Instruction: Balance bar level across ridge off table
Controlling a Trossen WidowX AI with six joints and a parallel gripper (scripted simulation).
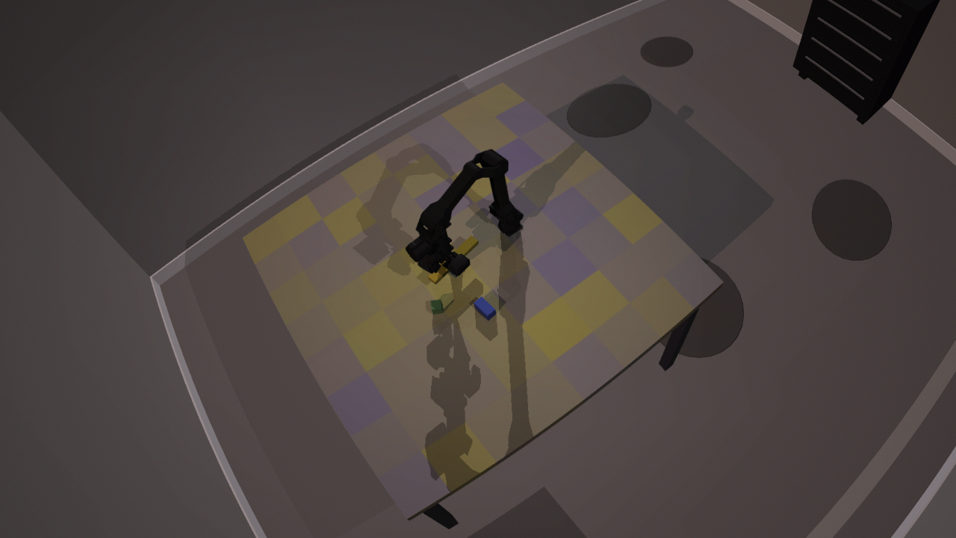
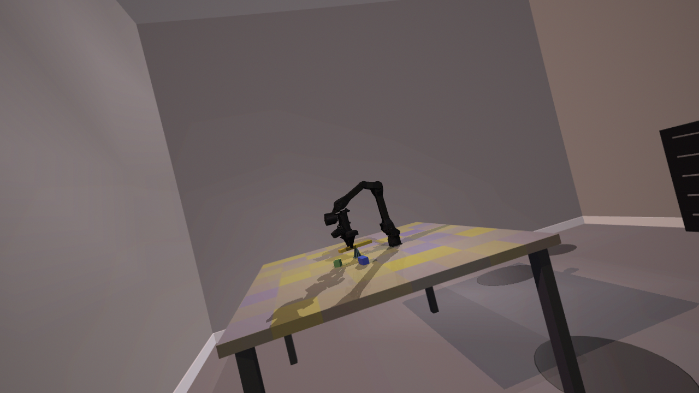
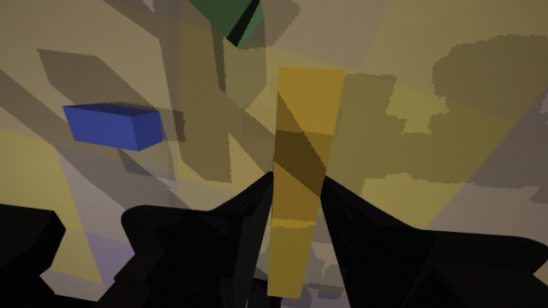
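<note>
The yellow bar lies 3 cm behind my gripper tip and 1 cm to the right of it. Also, from my gripper tip: blue block (18 cm to the left, 5 cm below, 2 cm behind); then green block (10 cm ahead, 8 cm to the left, 5 cm below).
</note>
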